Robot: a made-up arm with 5 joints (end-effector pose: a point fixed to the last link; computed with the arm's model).
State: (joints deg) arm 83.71 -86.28 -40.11 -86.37 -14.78
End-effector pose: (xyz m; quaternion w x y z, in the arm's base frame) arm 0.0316 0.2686 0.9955 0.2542 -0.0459 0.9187 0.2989
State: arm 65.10 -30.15 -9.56 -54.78 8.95
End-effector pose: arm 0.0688 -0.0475 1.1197 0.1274 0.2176 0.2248 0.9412
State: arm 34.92 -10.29 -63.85 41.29 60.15
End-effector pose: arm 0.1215 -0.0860 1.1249 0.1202 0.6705 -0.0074 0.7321
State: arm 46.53 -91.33 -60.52 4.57 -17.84
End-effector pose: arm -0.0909 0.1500 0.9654 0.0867 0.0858 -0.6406 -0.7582
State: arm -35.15 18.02 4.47 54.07 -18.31
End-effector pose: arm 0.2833 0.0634 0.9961 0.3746 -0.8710 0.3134 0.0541
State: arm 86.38 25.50 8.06 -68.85 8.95
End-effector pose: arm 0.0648 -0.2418 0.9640 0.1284 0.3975 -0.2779 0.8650
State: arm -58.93 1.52 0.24 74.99 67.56
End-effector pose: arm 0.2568 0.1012 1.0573 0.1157 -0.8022 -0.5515 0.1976
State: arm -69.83 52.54 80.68 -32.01 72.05
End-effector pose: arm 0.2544 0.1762 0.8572 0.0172 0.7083 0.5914 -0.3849
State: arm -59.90 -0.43 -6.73 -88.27 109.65
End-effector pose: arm 0.2240 0.0792 1.0819 0.0877 -0.1652 -0.2020 -0.9614
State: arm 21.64 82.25 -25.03 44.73 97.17
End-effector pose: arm 0.3602 -0.1574 0.7451 0.2379 -0.9076 -0.1181 0.3250
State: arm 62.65 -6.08 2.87 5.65 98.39
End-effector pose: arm 0.1159 -0.1320 1.0961 0.3199 0.8832 -0.1609 0.3029
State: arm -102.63 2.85 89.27 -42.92 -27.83
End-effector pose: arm 0.1435 0.1005 0.9672 0.5101 -0.8015 -0.1809 0.2542
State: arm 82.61 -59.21 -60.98 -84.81 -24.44
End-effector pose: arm 0.0412 0.1970 1.0906 0.1902 0.0220 0.9183 0.3465
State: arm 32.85 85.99 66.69 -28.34 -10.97
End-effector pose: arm 0.2144 -0.1219 0.7610 0.1977 -0.5228 0.7983 0.2244
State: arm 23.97 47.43 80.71 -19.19 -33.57
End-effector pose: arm 0.2405 -0.0941 0.8885 0.2022 -0.4784 0.8530 0.0508
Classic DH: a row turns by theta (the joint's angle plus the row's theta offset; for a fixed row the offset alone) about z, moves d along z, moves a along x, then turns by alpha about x. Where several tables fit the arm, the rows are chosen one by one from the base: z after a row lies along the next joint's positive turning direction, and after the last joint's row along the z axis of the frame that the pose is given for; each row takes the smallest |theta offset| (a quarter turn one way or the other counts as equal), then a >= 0, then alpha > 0; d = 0 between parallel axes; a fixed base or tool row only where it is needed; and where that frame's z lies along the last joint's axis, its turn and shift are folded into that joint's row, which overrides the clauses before.
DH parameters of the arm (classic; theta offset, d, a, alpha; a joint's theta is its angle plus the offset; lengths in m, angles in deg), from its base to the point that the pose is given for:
base (fixed): 4.81 0 0.1157 180
joint 1: 4.81 -0.8419 0.0118 90
joint 2: -70.58 0 0.2286 0
joint 3: 58.8 0 0.0543 0
joint 4: -78.21 -0.0411 -0.0068 90
joint 5: -16.22 -0.0472 -0.0198 -144.34
tool (fixed): 43.85 -0.0478 0 0

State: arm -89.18 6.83 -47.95 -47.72 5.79
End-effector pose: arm 0.1827 0.1859 1.0980 0.9054 0.1339 -0.2736 -0.2957
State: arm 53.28 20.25 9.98 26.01 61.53
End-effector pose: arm 0.1828 -0.2058 0.9932 0.1517 -0.9036 0.3694 -0.1552
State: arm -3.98 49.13 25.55 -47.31 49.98
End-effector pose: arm 0.3731 -0.0478 0.8664 0.2586 -0.9075 -0.0840 -0.3201
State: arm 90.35 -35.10 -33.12 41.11 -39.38
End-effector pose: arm 0.0749 0.0244 1.0828 0.1649 -0.1230 0.2927 -0.9338
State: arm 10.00 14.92 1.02 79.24 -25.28
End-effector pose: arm 0.2587 -0.0652 1.0220 0.2789 -0.6388 0.7169 0.0137
